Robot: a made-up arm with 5 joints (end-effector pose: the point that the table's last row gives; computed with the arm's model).
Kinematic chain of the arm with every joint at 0, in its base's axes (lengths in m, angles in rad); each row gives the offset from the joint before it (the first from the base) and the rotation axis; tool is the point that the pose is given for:
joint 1: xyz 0 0 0.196 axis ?
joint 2: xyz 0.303 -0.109 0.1 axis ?
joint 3: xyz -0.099 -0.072 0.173 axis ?
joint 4: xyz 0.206 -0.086 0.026 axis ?
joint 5: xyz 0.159 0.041 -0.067 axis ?
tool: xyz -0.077 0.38 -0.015
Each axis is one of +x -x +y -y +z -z.
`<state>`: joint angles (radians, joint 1 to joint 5).
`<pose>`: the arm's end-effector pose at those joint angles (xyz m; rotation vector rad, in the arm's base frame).
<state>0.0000 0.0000 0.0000 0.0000 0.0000</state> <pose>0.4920 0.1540 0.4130 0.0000 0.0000 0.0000</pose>
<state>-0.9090 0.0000 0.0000 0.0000 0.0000</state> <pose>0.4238 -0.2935 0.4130 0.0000 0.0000 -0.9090</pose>
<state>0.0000 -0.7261 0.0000 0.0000 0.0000</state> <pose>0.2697 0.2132 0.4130 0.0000 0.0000 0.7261</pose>
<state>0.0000 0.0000 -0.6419 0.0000 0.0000</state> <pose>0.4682 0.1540 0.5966 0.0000 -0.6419 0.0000</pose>
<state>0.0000 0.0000 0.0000 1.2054 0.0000</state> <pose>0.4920 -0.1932 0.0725 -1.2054 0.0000 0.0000</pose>
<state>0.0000 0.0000 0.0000 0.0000 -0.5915</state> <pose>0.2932 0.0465 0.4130 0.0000 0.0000 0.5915</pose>
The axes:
joint 1: +z
joint 2: -z
joint 3: +y
joint 4: -x
joint 5: -z

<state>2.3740 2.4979 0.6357 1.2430 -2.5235</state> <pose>0.0581 -0.0752 0.5841 0.3264 1.7584 2.3087</pose>
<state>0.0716 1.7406 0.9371 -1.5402 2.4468</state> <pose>0.2132 -0.2310 -0.1743 -1.0573 -1.2529 0.9799</pose>
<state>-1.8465 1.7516 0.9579 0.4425 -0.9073</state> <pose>-0.0055 -0.3519 0.3736 1.2574 -0.3522 -2.1889</pose>
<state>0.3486 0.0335 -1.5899 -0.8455 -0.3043</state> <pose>-0.0673 0.0380 0.6418 0.6976 -1.5577 1.1359</pose>
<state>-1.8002 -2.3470 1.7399 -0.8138 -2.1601</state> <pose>-0.3069 -0.6540 0.4122 1.7104 0.7544 1.2842</pose>
